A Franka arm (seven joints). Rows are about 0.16 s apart.
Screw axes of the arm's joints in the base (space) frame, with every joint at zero. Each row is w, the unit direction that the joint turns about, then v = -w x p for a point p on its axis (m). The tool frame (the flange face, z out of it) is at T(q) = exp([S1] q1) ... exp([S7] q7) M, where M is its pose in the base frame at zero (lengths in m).
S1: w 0 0 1 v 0.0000 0.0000 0.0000
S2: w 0 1 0 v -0.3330 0.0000 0.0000
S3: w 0 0 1 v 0.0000 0.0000 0.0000
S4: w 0 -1 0 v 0.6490 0.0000 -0.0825
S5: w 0 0 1 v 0.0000 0.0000 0.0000
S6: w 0 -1 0 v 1.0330 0.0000 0.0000
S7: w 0 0 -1 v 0.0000 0.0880 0.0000
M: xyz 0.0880 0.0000 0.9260 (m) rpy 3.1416 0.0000 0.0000 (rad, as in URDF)
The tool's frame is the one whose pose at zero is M.
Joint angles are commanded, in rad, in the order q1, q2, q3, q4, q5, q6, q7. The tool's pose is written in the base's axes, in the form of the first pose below.
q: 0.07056, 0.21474, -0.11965, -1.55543, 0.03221, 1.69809, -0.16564
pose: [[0.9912, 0.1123, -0.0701, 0.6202], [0.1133, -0.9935, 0.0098, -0.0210], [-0.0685, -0.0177, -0.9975, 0.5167], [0, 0, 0, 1]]
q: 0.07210, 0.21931, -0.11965, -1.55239, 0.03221, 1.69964, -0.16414
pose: [[0.9912, 0.1124, -0.0700, 0.6215], [0.1133, -0.9935, 0.0092, -0.0200], [-0.0686, -0.0170, -0.9975, 0.5155], [0, 0, 0, 1]]
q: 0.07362, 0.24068, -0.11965, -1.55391, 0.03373, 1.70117, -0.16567
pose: [[0.9892, 0.1147, -0.0912, 0.6253], [0.1160, -0.9932, 0.0090, -0.0187], [-0.0896, -0.0195, -0.9958, 0.5016], [0, 0, 0, 1]]
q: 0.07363, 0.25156, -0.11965, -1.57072, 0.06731, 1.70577, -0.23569
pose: [[0.9782, 0.1744, -0.1123, 0.6257], [0.1800, -0.9828, 0.0420, -0.0155], [-0.1031, -0.0613, -0.9928, 0.4874], [0, 0, 0, 1]]
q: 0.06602, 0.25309, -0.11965, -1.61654, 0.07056, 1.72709, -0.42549
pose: [[0.9290, 0.3437, -0.1375, 0.6218], [0.3527, -0.9346, 0.0470, -0.0205], [-0.1123, -0.0921, -0.9894, 0.4667], [0, 0, 0, 1]]
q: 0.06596, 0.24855, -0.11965, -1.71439, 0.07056, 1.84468, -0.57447
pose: [[0.8733, 0.4738, -0.1133, 0.6184], [0.4809, -0.8757, 0.0445, -0.0224], [-0.0781, -0.0933, -0.9926, 0.4329], [0, 0, 0, 1]]
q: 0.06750, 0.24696, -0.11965, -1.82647, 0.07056, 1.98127, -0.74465
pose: [[0.7858, 0.6123, -0.0874, 0.6108], [0.6169, -0.7860, 0.0399, -0.0235], [-0.0443, -0.0853, -0.9954, 0.3929], [0, 0, 0, 1]]
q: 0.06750, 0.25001, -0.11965, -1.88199, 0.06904, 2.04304, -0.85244
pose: [[0.7174, 0.6916, -0.0844, 0.6048], [0.6958, -0.7173, 0.0362, -0.0244], [-0.0355, -0.0846, -0.9958, 0.3709], [0, 0, 0, 1]]
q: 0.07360, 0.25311, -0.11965, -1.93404, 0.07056, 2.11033, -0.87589
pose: [[0.7000, 0.7104, -0.0724, 0.5992], [0.7136, -0.6997, 0.0338, -0.0215], [-0.0267, -0.0753, -0.9968, 0.3512], [0, 0, 0, 1]]
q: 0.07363, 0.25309, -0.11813, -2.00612, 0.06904, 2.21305, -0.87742
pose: [[0.7012, 0.7117, -0.0422, 0.5906], [0.7129, -0.7007, 0.0275, -0.0220], [-0.0100, -0.0494, -0.9987, 0.3281], [0, 0, 0, 1]]
